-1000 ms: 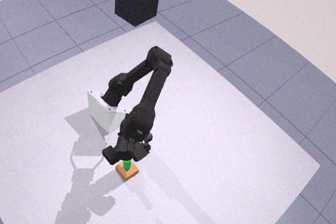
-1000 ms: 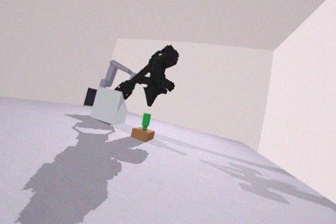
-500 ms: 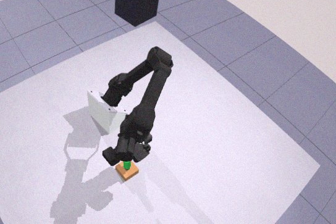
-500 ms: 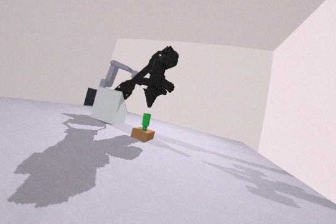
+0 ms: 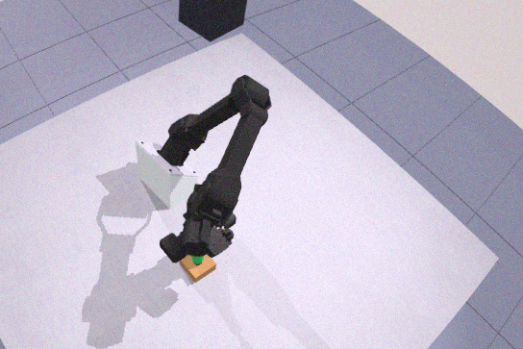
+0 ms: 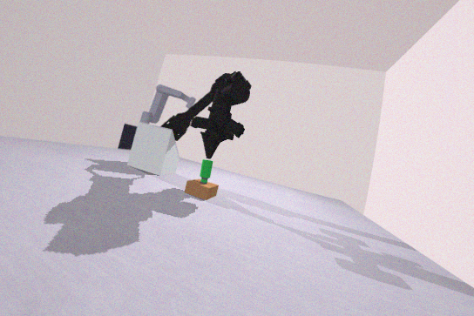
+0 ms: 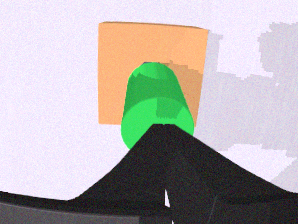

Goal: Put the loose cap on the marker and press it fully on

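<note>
My gripper tip is now 3 cm above the green cap. Also, from my gripper tip: holder block 9 cm below; marker 4 cm below.
</note>
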